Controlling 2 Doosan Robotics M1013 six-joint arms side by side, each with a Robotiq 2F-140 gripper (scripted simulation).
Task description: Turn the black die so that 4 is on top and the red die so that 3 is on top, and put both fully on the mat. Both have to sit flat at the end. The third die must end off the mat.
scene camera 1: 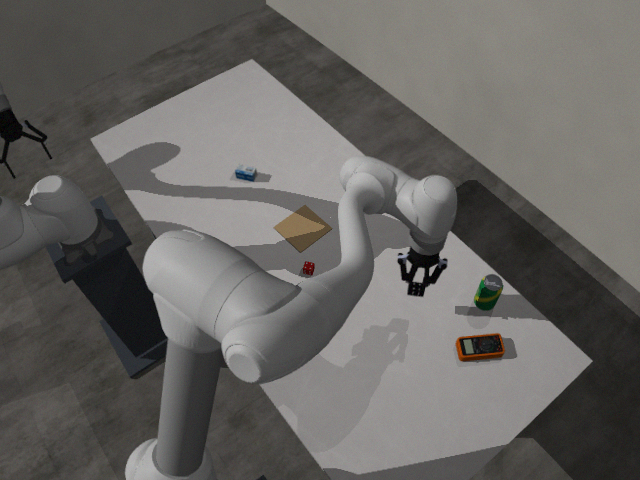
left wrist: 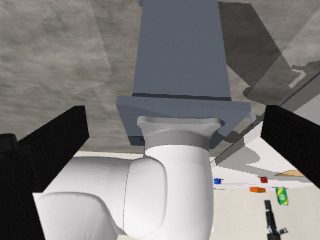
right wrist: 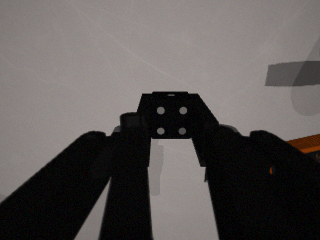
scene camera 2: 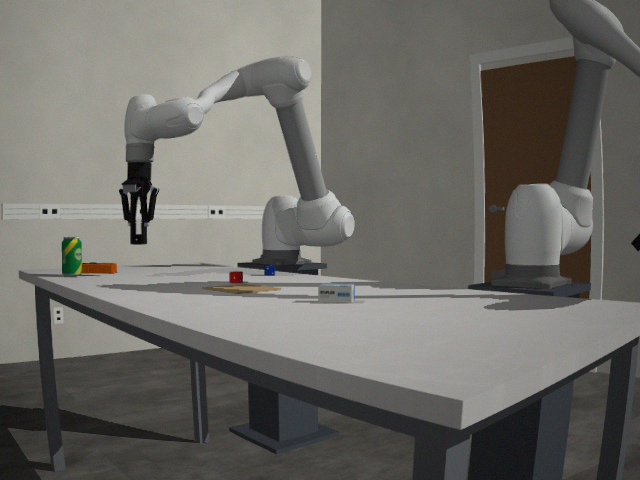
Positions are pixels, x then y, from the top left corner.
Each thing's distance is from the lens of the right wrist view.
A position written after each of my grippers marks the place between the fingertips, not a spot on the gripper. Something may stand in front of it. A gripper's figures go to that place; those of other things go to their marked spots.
my right gripper (right wrist: 169, 109): 17 cm
black die (right wrist: 171, 111): 14 cm
